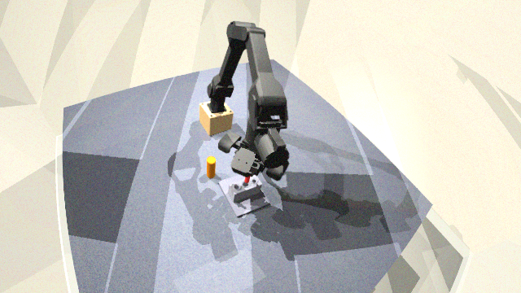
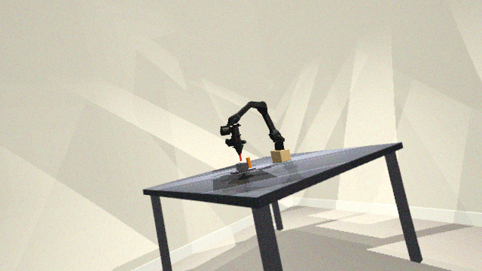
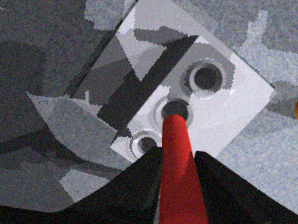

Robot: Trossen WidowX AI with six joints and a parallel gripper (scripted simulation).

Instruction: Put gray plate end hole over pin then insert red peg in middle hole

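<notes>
The gray plate is 70 mm below my gripper tip. From my gripper tip the other things lie so: base 110 mm below, 10 mm to the left; red peg right at my gripper tip; orange cylinder 110 mm behind, 70 mm to the right, 70 mm below.
</notes>
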